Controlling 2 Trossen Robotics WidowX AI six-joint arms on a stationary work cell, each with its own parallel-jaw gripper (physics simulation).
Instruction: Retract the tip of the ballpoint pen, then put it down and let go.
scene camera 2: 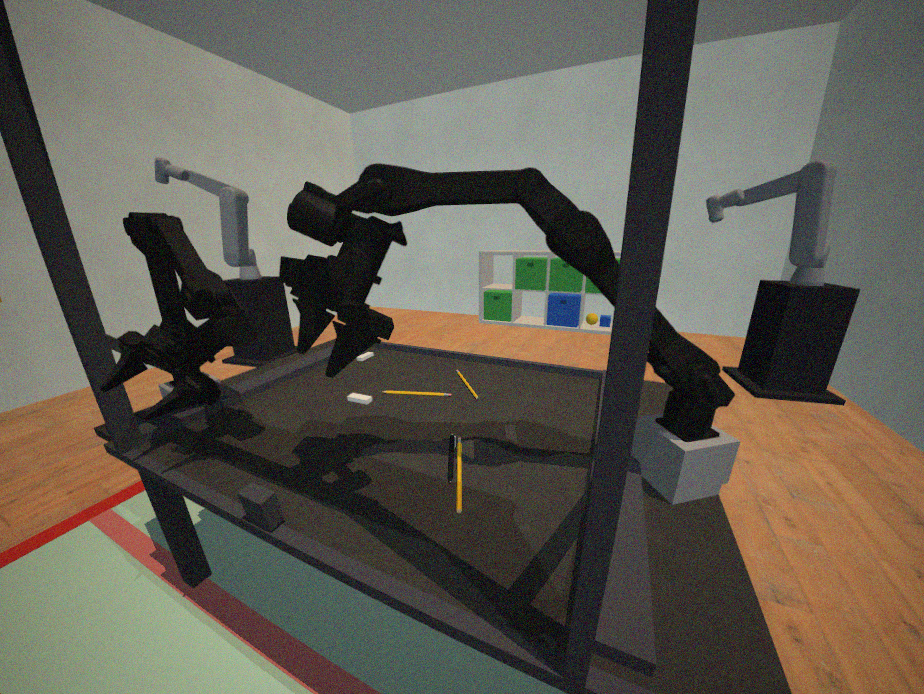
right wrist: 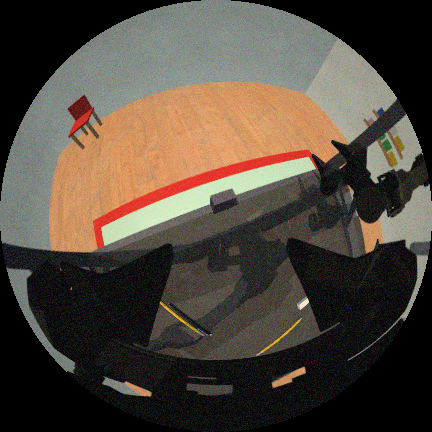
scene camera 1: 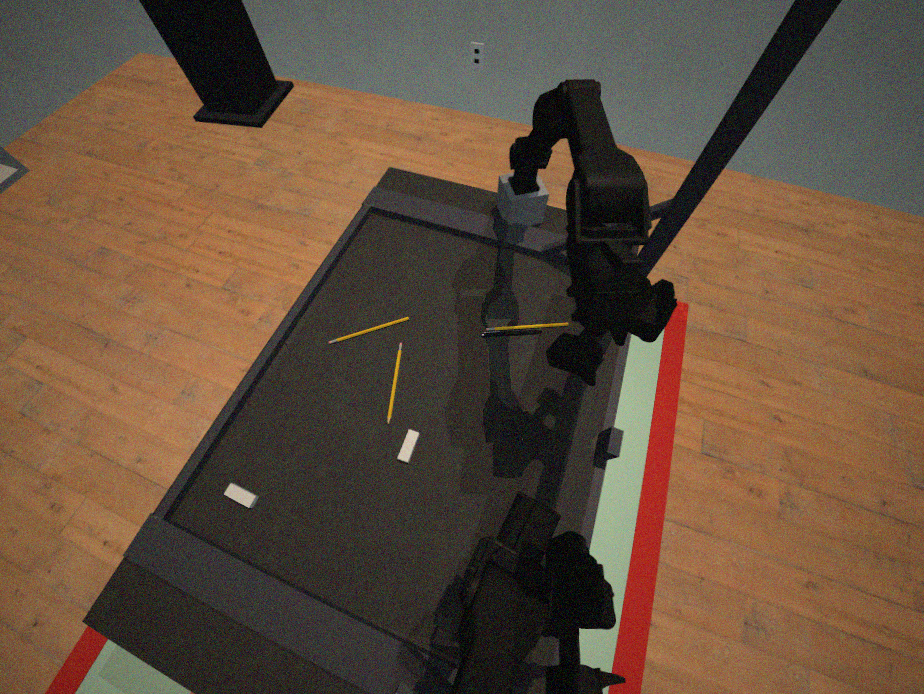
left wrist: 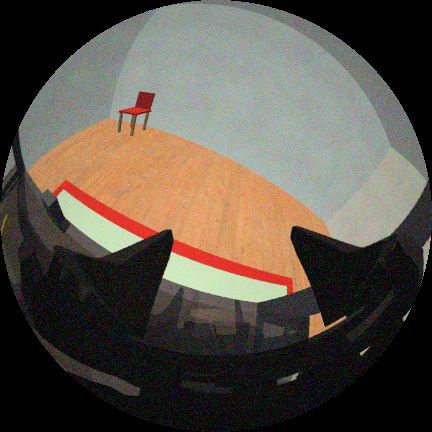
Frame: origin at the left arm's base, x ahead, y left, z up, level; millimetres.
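Seen in the pictures: left gripper, fingertip midpoint: (scene camera 2: 122, 404) (right wrist: 322, 147) (scene camera 1: 616, 635) (left wrist: 233, 234); right gripper, fingertip midpoint: (scene camera 2: 313, 364) (right wrist: 231, 247) (scene camera 1: 606, 364); right arm's base, link origin: (scene camera 2: 686, 428) (scene camera 1: 523, 184).
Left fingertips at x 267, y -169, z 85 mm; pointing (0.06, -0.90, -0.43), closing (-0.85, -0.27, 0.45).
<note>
Offsets run from my left fingertips to a thing's top centre. Level surfaces: height alone.
The black ballpoint pen {420 mm ahead, 325 mm left, 134 mm down} (scene camera 1: 511, 333) (scene camera 2: 451, 459) (right wrist: 186, 316) lies flat on the dark table {144 mm down} (scene camera 1: 321, 425), close beside a yellow pencil {450 mm ahead, 302 mm left, 137 mm down} (scene camera 1: 541, 325) (scene camera 2: 458, 481) and nearly parallel to it. Its tip is too small to make out. My right gripper (scene camera 2: 315, 362) (right wrist: 231, 247) is open and empty, high above the table; in scene camera 2 it hangs to the left of the pen. My left gripper (scene camera 2: 123, 403) (left wrist: 233, 234) (right wrist: 322, 147) is open and empty near the table's left edge in scene camera 2, far from the pen. The pen does not show in the left wrist view.
Two more yellow pencils {192 mm ahead, 498 mm left, 135 mm down} (scene camera 1: 394, 384) {273 mm ahead, 620 mm left, 137 mm down} (scene camera 1: 368, 330) (scene camera 2: 416, 392) (scene camera 2: 466, 384) and two white erasers {92 mm ahead, 400 mm left, 132 mm down} (scene camera 1: 407, 445) {139 mm back, 632 mm left, 132 mm down} (scene camera 1: 240, 495) (scene camera 2: 359, 398) (scene camera 2: 364, 357) lie on the table. A dark frame post (scene camera 2: 631, 336) rises in front of the right arm in scene camera 2. A small dark block {272 mm ahead, 59 mm left, 87 mm down} (scene camera 1: 609, 442) (scene camera 2: 259, 507) (right wrist: 223, 200) sits on the table's edge.
</note>
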